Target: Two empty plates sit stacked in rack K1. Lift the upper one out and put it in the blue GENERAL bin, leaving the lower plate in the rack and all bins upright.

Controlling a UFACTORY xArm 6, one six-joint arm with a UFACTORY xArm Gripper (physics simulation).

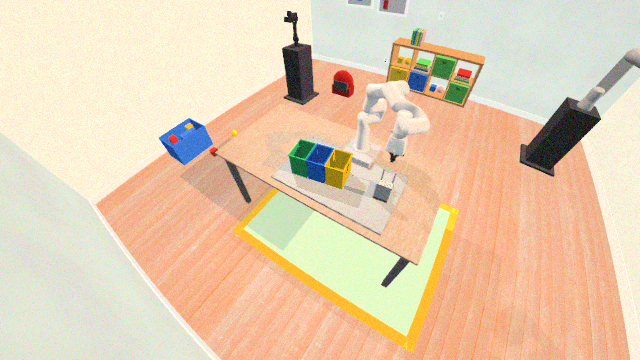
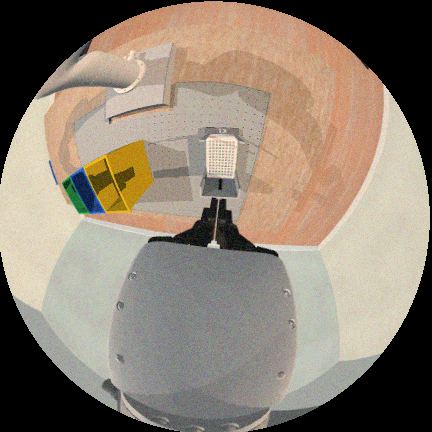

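Where they show: gripper, fingertip midpoint: point(image 1: 392, 161) point(image 2: 217, 208); arm's base at its link origin: point(image 1: 361, 147) point(image 2: 128, 75).
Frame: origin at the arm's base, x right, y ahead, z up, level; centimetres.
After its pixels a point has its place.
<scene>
Rack K1 point(image 1: 383, 194) @(z 3.9, x -34.6, y 34.3 cm) point(image 2: 220, 188) @(z 7.8, x -33.5, y 34.1 cm) stands upright at the right part of the grey board, with its label facing the arm's side. A white welled plate point(image 1: 385, 183) @(z 1.3, x -31.3, y 23.3 cm) point(image 2: 221, 156) @(z 0.5, x -32.5, y 27.5 cm) lies level in the rack; whether a second plate lies under it is hidden. The blue bin point(image 1: 318, 169) @(z 9.4, x 8.2, y 44.3 cm) point(image 2: 89, 192) @(z 10.0, x 17.4, y 39.8 cm) stands upright between the green bin point(image 1: 301, 166) @(z 7.1, x 20.6, y 47.0 cm) point(image 2: 76, 198) @(z 11.6, x 30.3, y 42.8 cm) and the yellow bin point(image 1: 338, 176) @(z 8.7, x -5.5, y 41.5 cm) point(image 2: 142, 172) @(z 1.8, x -7.1, y 35.1 cm), both upright too. My gripper point(image 1: 393, 159) @(z 25.3, x -31.9, y 26.8 cm) point(image 2: 217, 208) @(z 25.3, x -31.9, y 26.8 cm) is shut and empty, high above the board and apart from the rack.
The grey perforated board point(image 1: 367, 215) @(z -3.2, x -32.3, y 49.1 cm) point(image 2: 220, 102) @(z -3.2, x -29.4, y 11.3 cm) lies on the wooden table point(image 1: 406, 240) @(z -4.5, x -59.3, y 50.3 cm) point(image 2: 295, 130) @(z -4.5, x -54.7, y 12.2 cm). Two thin uprights rise from the rack. The arm's base stands behind the bins. A small yellow ball point(image 1: 234, 133) and a red block point(image 1: 213, 151) are at the table's left end.
</scene>
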